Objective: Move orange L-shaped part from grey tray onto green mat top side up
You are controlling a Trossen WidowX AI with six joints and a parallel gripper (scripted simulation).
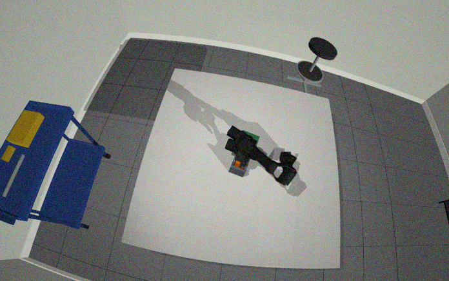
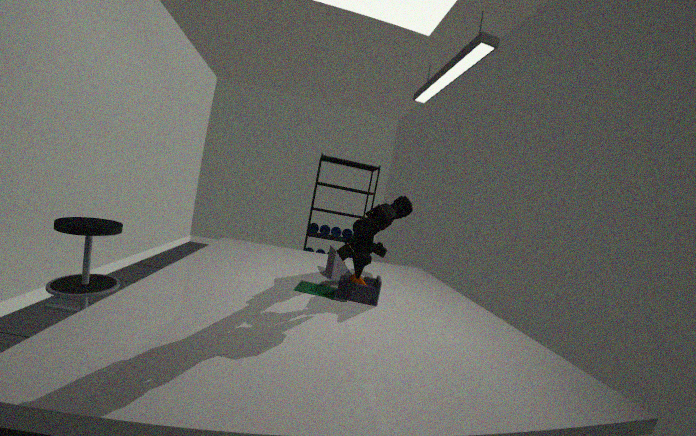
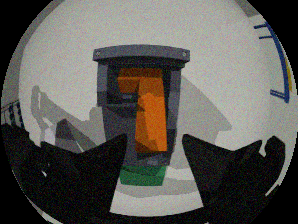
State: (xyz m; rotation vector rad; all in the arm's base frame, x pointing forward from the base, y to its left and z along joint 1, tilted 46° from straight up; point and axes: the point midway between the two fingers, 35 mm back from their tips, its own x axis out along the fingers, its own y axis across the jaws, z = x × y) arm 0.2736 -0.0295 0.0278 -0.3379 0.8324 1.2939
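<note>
Right now the orange L-shaped part is 5 cm below my gripper tip, 4 cm to the left of it and 1 cm behind it. From my gripper tip the other things lie so: green mat 13 cm to the right, 10 cm below, 7 cm behind.
</note>
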